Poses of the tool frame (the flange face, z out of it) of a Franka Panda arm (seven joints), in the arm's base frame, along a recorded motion.
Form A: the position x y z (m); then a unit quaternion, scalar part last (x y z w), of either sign.
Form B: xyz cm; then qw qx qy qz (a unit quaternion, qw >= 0). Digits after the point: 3 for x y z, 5 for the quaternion.
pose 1, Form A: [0.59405 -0.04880 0.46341 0.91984 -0.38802 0.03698 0.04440]
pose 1, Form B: [59.405 -4.880 46.341 0.04440 0.91984 -0.38802 0.03698]
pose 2, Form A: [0.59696 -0.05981 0.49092 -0.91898 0.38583 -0.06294 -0.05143]
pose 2, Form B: [59.696 -5.981 49.092 0.05143 0.91898 -0.38583 0.06294]
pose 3, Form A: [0.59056 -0.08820 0.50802 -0.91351 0.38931 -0.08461 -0.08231]
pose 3, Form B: [59.056 -8.820 50.802 0.08231 0.91351 -0.38931 0.08461]
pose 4, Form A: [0.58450 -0.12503 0.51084 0.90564 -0.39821 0.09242 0.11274]
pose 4, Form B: [58.450 -12.503 51.084 0.11274 0.90564 -0.39821 0.09242]
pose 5, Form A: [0.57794 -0.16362 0.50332 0.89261 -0.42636 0.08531 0.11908]
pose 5, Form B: [57.794 -16.362 50.332 0.11908 0.89261 -0.42636 0.08531]
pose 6, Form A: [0.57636 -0.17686 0.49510 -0.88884 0.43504 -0.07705 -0.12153]
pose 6, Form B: [57.636 -17.686 49.510 0.12153 0.88884 -0.43504 0.07705]
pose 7, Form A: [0.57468 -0.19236 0.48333 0.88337 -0.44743 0.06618 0.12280]
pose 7, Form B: [57.468 -19.236 48.333 0.12280 0.88337 -0.44743 0.06618]
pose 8, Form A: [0.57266 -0.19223 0.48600 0.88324 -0.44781 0.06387 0.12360]
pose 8, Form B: [57.266 -19.223 48.600 0.12360 0.88324 -0.44781 0.06387]
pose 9, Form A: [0.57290 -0.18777 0.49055 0.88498 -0.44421 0.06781 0.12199]
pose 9, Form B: [57.290 -18.777 49.055 0.12199 0.88498 -0.44421 0.06781]
